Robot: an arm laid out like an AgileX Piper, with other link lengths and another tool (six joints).
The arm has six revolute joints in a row. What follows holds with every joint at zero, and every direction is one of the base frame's.
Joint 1 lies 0.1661 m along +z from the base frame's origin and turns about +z.
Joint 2 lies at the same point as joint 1 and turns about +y.
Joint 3 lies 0.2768 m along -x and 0.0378 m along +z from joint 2 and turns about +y.
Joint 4 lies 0.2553 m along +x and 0.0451 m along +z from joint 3 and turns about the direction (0.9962, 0, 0.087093).
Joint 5 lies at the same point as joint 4 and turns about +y.
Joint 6 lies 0.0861 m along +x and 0.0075 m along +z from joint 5 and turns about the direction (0.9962, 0, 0.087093).
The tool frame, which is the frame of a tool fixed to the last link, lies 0.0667 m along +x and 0.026 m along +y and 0.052 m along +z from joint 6; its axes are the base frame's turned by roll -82.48, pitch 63.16 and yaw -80.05 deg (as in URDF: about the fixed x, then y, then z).
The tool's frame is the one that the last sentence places.
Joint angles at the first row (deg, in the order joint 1, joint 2, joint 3, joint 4, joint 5, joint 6):
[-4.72, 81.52, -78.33, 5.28, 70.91, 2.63]
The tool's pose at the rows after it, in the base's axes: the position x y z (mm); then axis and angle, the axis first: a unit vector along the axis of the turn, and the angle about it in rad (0 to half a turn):
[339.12 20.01 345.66 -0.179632 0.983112 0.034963 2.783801]
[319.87 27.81 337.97 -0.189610 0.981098 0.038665 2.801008]
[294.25 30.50 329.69 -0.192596 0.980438 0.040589 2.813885]
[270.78 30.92 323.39 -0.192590 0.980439 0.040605 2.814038]
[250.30 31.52 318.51 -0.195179 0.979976 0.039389 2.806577]
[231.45 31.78 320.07 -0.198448 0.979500 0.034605 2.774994]
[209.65 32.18 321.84 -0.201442 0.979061 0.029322 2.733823]
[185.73 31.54 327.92 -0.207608 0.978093 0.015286 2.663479]
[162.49 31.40 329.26 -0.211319 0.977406 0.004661 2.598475]
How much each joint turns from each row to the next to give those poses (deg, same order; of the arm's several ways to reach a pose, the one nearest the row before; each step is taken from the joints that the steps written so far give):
[2.04, -3.21, 3.61, 0.00, 0.00, 0.23]
[1.24, -3.51, 4.48, 0.00, 0.00, 0.00]
[0.40, -5.00, 5.63, 0.00, 0.10, 0.00]
[-0.01, -4.98, 4.99, 0.00, 0.00, -0.01]
[0.01, -4.62, 4.18, 0.00, 0.00, -0.26]
[-0.01, -4.98, 3.09, -0.12, 0.00, -0.23]
[0.00, -5.98, 3.30, -0.06, 0.25, -0.13]
[0.00, -7.31, 2.90, -0.60, 0.13, -0.35]
[0.00, -7.26, 3.11, -0.31, 0.25, -0.12]

